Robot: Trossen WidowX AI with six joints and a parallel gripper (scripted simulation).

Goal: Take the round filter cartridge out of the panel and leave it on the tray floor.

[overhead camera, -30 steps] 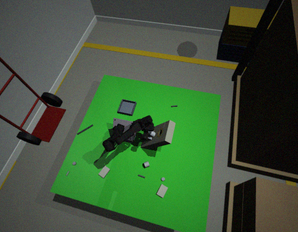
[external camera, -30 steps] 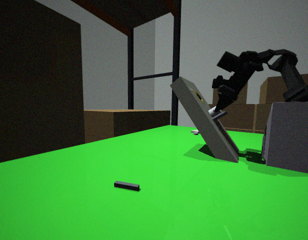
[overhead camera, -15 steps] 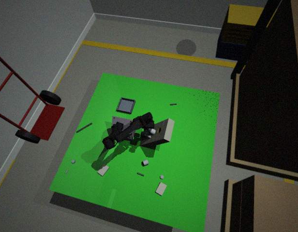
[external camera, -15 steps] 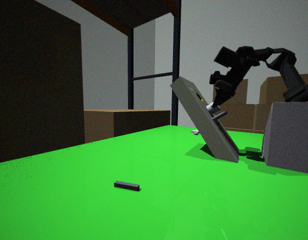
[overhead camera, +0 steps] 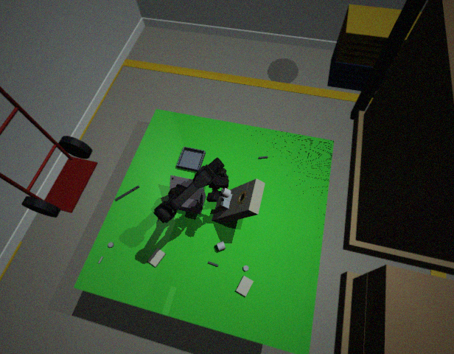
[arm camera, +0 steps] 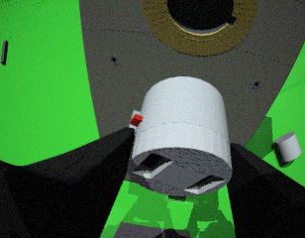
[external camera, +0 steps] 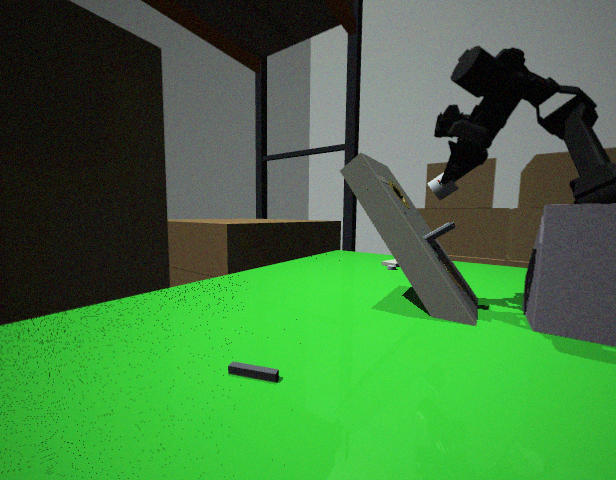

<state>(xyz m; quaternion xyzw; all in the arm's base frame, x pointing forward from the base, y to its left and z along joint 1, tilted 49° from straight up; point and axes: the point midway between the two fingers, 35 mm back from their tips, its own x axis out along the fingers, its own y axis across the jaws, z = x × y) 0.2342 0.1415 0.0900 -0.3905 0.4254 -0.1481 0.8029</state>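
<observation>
My gripper tip is 35 cm past the square tray, 25 cm to the right of it and 25 cm above it. Round my gripper tip: grey service panel (10 cm below, 6 cm ahead); then grey ledge (12 cm below, 1 cm ahead); then white round filter cartridge (right at my gripper tip).
</observation>
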